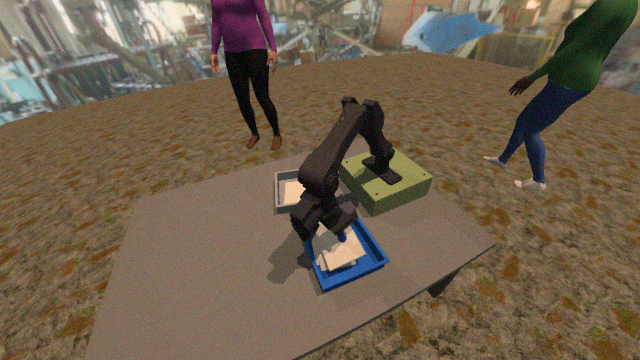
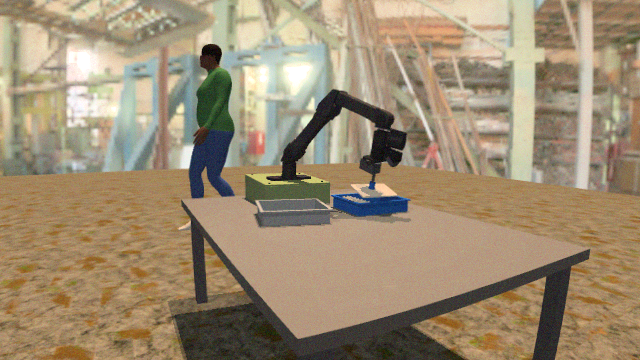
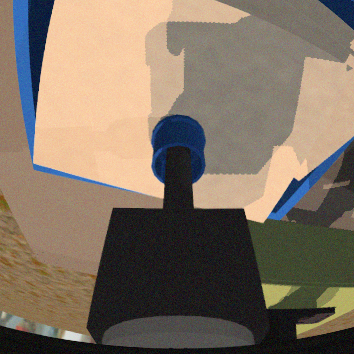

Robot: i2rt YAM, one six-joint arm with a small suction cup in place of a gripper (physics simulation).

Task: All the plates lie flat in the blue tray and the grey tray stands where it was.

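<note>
My suction cup sits on a cream square plate and holds it level just above the blue tray. Other plates lie flat in the blue tray under it, their edges peeking out. The grey tray stands beside the arm's base, with one more plate lying inside; the arm hides part of it.
The arm stands on a green block behind the trays. A person in purple stands beyond the table. A person in green walks to one side of it.
</note>
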